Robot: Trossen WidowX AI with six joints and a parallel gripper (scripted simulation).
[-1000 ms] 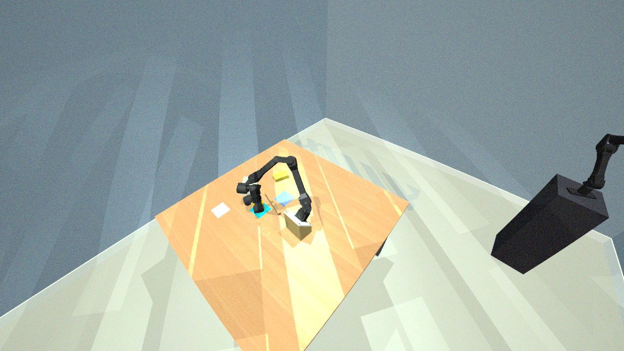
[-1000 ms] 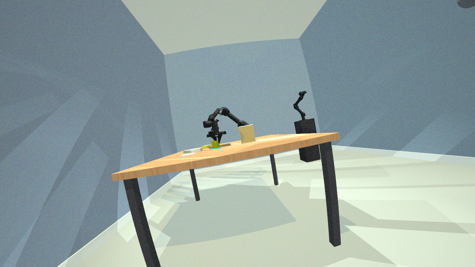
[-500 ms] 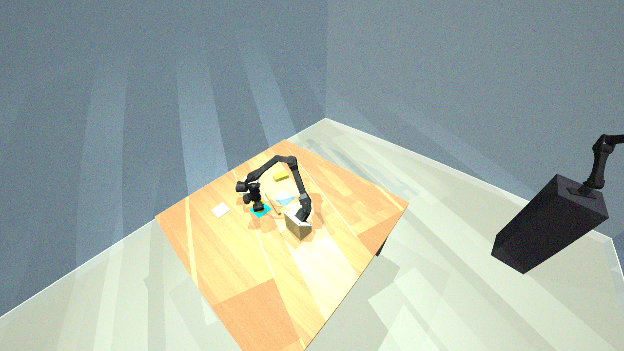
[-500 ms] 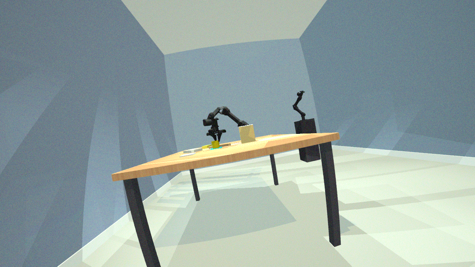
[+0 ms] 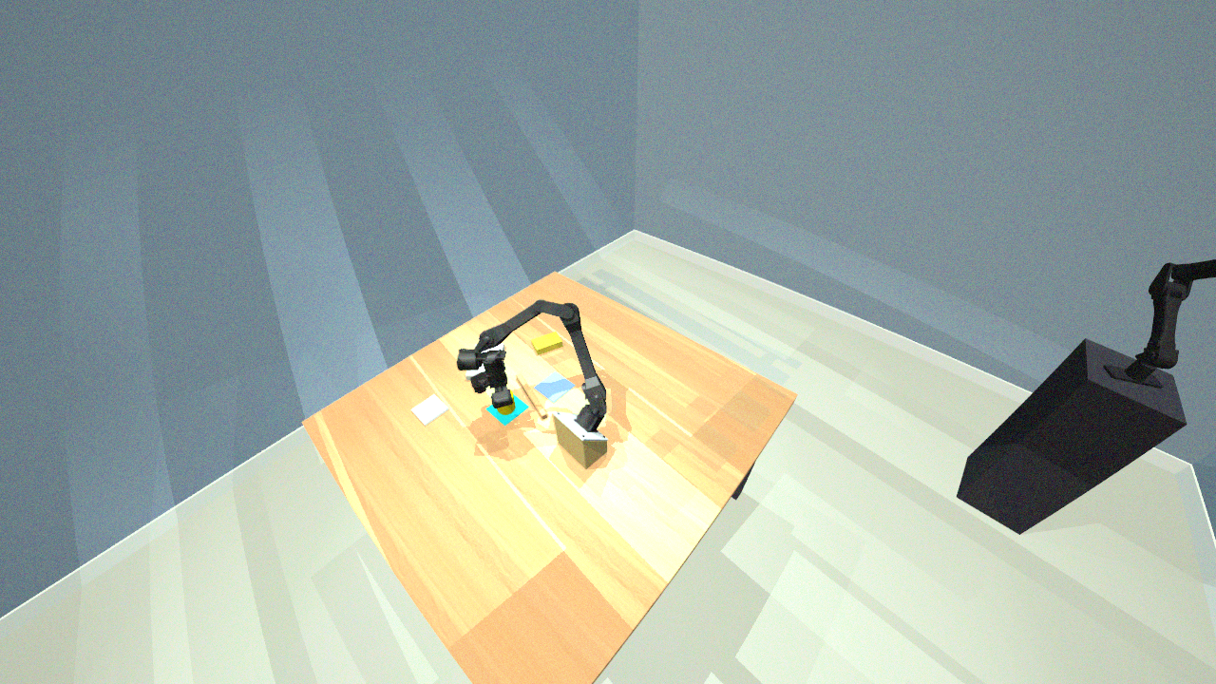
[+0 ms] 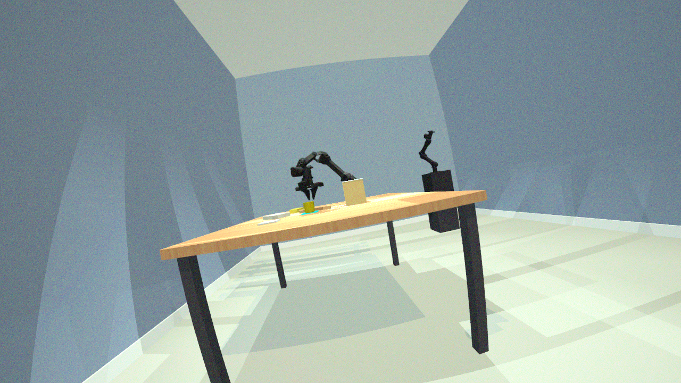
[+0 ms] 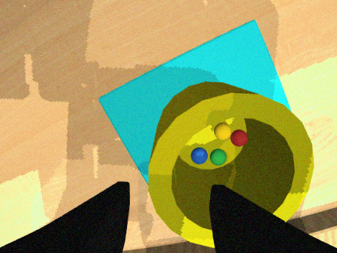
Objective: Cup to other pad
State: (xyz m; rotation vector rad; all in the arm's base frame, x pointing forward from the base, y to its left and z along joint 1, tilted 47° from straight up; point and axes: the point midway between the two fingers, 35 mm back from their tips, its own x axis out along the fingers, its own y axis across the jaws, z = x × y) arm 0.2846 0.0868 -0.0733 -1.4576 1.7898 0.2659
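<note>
Now: gripper tip 2 cm short of the yellow cup, 1 cm to the left of it and 5 cm above it. Round my gripper tip: green marble 2 cm ahead, 2 cm to the right, 7 cm below; then red marble 4 cm ahead, 2 cm to the right, 7 cm below; then cyan pad 3 cm ahead, 1 cm to the right, 9 cm below.
</note>
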